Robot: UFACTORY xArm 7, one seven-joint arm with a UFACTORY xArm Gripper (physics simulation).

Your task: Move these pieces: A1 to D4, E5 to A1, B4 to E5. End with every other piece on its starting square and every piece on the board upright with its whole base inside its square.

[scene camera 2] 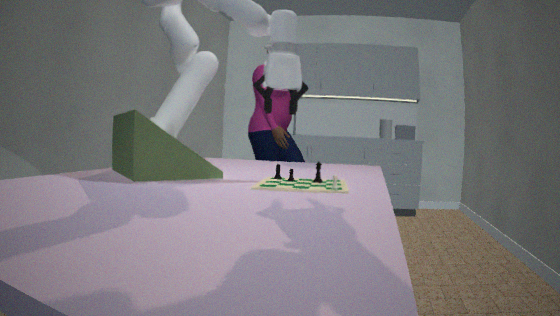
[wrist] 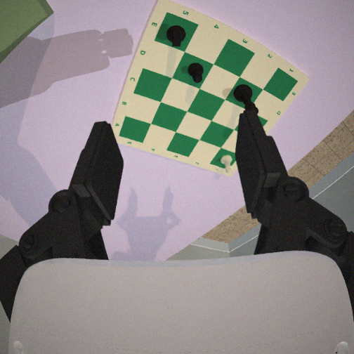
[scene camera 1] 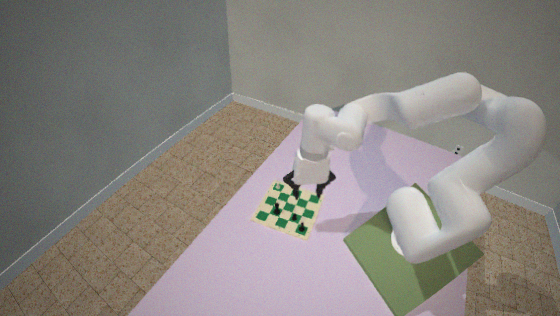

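Where they show: gripper, fingertip midpoint: [scene camera 2: 280, 114] [scene camera 1: 307, 195]; arm's base, origin of the base link: [scene camera 2: 159, 137].
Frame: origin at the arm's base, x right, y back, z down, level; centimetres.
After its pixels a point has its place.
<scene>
The green-and-cream board [scene camera 1: 256, 219] {x -18.0, y -49.3, z 10.4 cm} [scene camera 2: 257, 188] {x 6.8, y -36.5, z 10.7 cm} [wrist: 300, 80] lies on the table. A black piece [scene camera 1: 302, 228] {x -11.9, y -33.4, z 8.9 cm} [scene camera 2: 278, 172] {x -10.9, y -34.3, z 8.7 cm} [wrist: 176, 34] stands upright on E5. A smaller black piece [scene camera 1: 294, 217] {x -9.5, y -38.4, z 9.2 cm} [scene camera 2: 291, 175] {x -8.9, y -38.7, z 9.0 cm} [wrist: 195, 70] stands on D4. A tall black piece [scene camera 1: 277, 210] {x -11.1, y -45.0, z 8.7 cm} [scene camera 2: 318, 173] {x -10.4, y -45.6, z 8.2 cm} [wrist: 243, 93] stands on D2. A small white piece [scene camera 2: 335, 183] {x -0.4, y -52.6, z 9.2 cm} [wrist: 227, 161] stands on A1; it is faint in scene camera 1. The visible bases look inside their squares. My gripper [scene camera 1: 308, 195] {x -10.4, y -34.6, z -7.1 cm} [scene camera 2: 281, 112] {x -10.4, y -34.6, z -7.1 cm} [wrist: 175, 136] is open and empty, high above the board.
The lilac table [scene camera 1: 225, 270] {x -39.5, y -44.5, z 11.0 cm} [scene camera 2: 150, 225] {x 46.3, y -39.6, z 11.0 cm} carries the green wedge-shaped arm base [scene camera 1: 370, 255] {x -8.6, y -8.7, z 7.2 cm} [scene camera 2: 125, 145] {x 12.5, y 2.4, z 2.2 cm} [wrist: 20, 20]. A person in a magenta top [scene camera 2: 257, 122] is beyond the table, behind the gripper in scene camera 2. Grey kitchen cabinets [scene camera 2: 350, 155] stand at the back.
</scene>
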